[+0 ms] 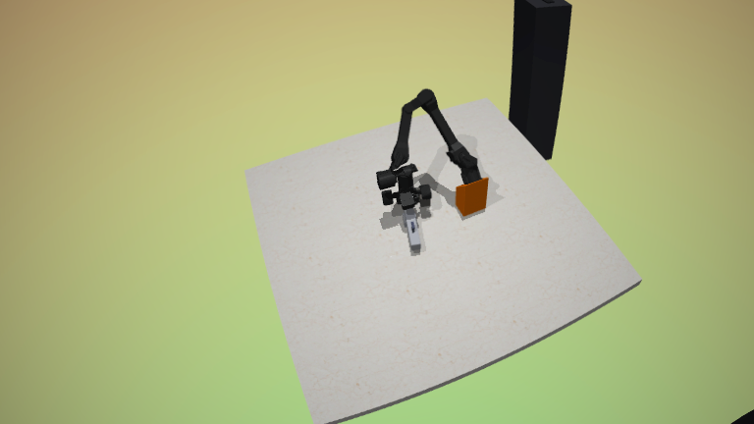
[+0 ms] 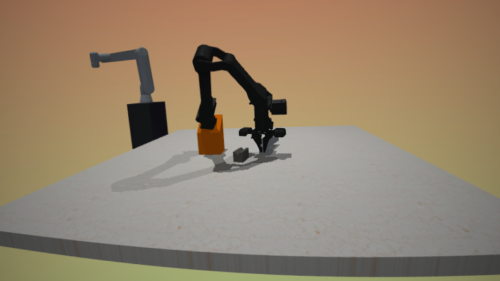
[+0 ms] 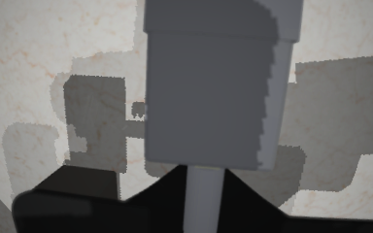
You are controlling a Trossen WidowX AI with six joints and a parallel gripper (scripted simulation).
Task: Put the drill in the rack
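My gripper tip is 1 cm short of the drill, 5 cm to the right of it and 3 cm below it. Also, from my gripper tip: dark key (2 cm ahead, 13 cm to the left, 3 cm above); then dark grey rack (8 cm behind, 4 cm to the right); then grey housing block (1 cm ahead, 11 cm to the left, 2 cm above).
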